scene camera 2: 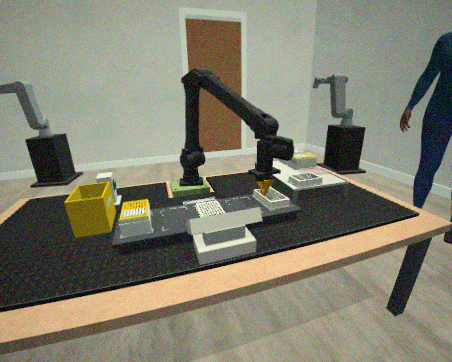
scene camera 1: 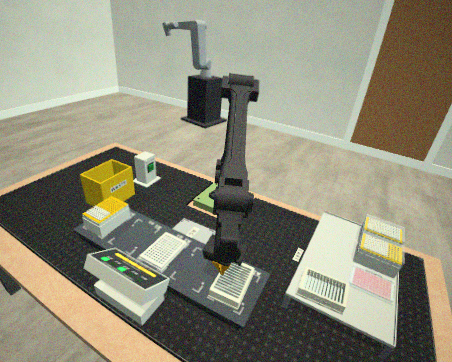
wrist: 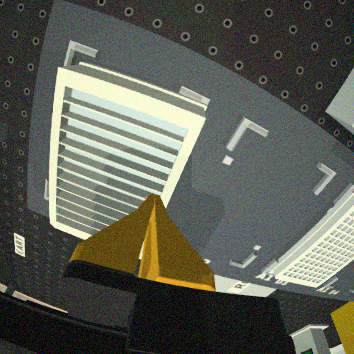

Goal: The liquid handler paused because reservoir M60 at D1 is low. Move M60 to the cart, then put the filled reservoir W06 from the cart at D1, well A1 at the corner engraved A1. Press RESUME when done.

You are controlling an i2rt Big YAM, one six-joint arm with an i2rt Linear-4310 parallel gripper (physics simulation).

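Frame: origin at the arm's base, x back, y right, z up, level; centimetres.
Seen in the pictures: gripper, fingertip midpoint: [scene camera 2: 263, 195] [scene camera 1: 222, 273] [wrist: 152, 201]; arm's base at its link origin: [scene camera 2: 191, 183].
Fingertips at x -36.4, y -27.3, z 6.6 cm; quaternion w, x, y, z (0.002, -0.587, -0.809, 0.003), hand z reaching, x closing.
Note:
Pixels of each thing's top centre, then the offset from my fingertips to it. "spot": a spot on its surface instead. Level surfaces: height alone.
- cream reservoir with slats, top centre: [wrist: 105, 187] [scene camera 1: 233, 277] [scene camera 2: 270, 193] dx +0.8, dy -3.1, dz +0.2 cm
- dark deck at its surface level: dz -3.5 cm
- second slatted reservoir at its top centre: [scene camera 1: 324, 285] [scene camera 2: 305, 176] dx +14.5, dy -24.0, dz +0.9 cm
- control panel at a spot on its surface: [scene camera 2: 227, 220] spot: dx -22.5, dy +17.1, dz +4.0 cm
- white well plate at its top centre: [wrist: 334, 252] [scene camera 1: 163, 248] [scene camera 2: 210, 209] dx -3.5, dy +20.4, dz -2.0 cm
- yellow-topped tip box at its top centre: [scene camera 2: 134, 207] [scene camera 1: 105, 207] dx -7.8, dy +44.8, dz +3.0 cm
- yellow waste bin at its top centre: [scene camera 2: 89, 191] [scene camera 1: 106, 170] dx +4.0, dy +63.3, dz +5.2 cm
- pink plate at its top centre: [scene camera 1: 372, 281] [scene camera 2: 313, 170] dx +27.0, dy -35.0, dz -0.8 cm
A cream reservoir with slats [scene camera 1: 232, 285] [scene camera 2: 271, 199] [wrist: 120, 145] sits among corner brackets at the right end of the dark deck [scene camera 1: 187, 281] [wrist: 290, 145]; pale blue shows between its slats in the wrist view. Its label is not readable. My gripper [scene camera 1: 223, 272] [scene camera 2: 265, 194] [wrist: 152, 201] is shut and empty, with its yellow fingertips close above the reservoir's edge on the robot-base side. A second slatted reservoir [scene camera 1: 322, 288] [scene camera 2: 306, 178] stands at the near left of the white cart [scene camera 1: 325, 240]. The control panel [scene camera 1: 127, 270] [scene camera 2: 227, 220] shows green lights in the first scene view.
A white well plate [scene camera 1: 164, 251] [scene camera 2: 209, 208] [wrist: 325, 245] and a yellow-topped tip box [scene camera 1: 106, 217] [scene camera 2: 135, 220] stand on the deck. The yellow waste bin [scene camera 1: 100, 190] [scene camera 2: 90, 215] is beyond. Yellow-topped boxes [scene camera 1: 381, 250] and a pink plate [scene camera 1: 372, 283] share the cart.

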